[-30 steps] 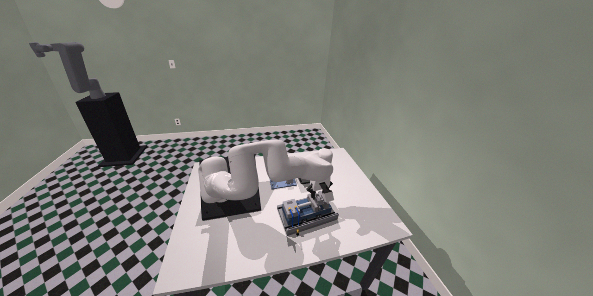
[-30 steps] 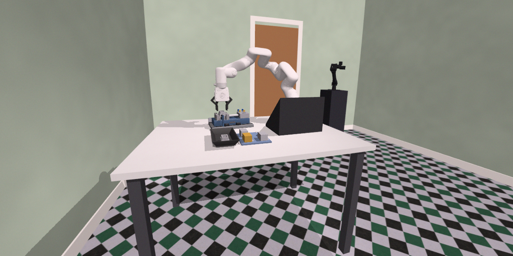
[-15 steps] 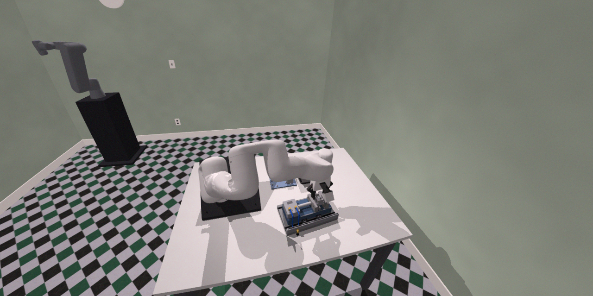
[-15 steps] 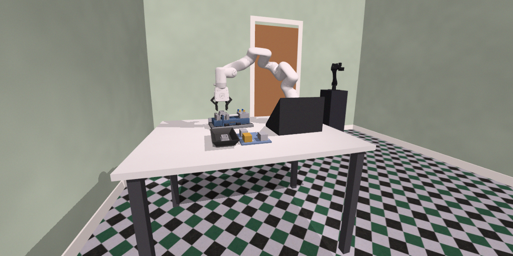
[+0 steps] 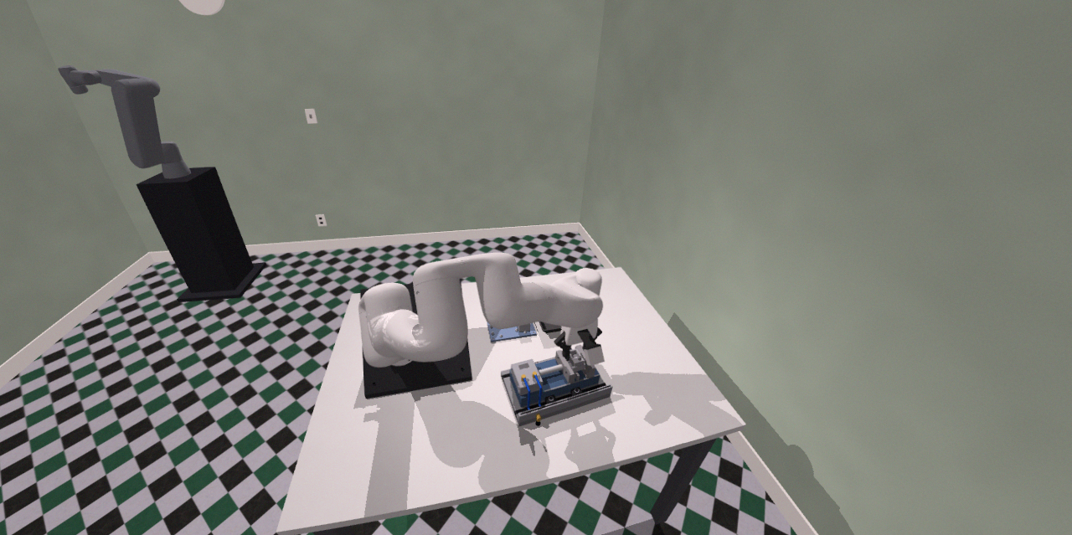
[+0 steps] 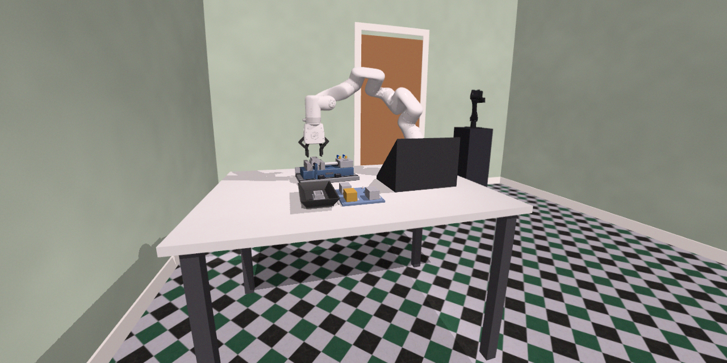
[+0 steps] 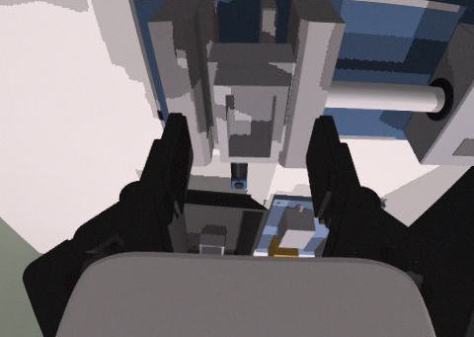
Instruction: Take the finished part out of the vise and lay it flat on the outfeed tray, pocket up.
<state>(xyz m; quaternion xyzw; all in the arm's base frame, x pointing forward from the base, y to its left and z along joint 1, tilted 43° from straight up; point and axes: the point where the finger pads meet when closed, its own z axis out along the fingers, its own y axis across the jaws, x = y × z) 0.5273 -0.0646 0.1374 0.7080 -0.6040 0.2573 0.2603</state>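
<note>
My gripper is now 8 cm past the screw rod, 6 cm above it and 1 cm to the left of it. The rest, counted from my hand: yellow block 36 cm to the left, 11 cm below, 11 cm behind; then blue plate 31 cm to the left, 16 cm behind, 13 cm below; then vise 10 cm below, 6 cm behind, 1 cm to the right.
</note>
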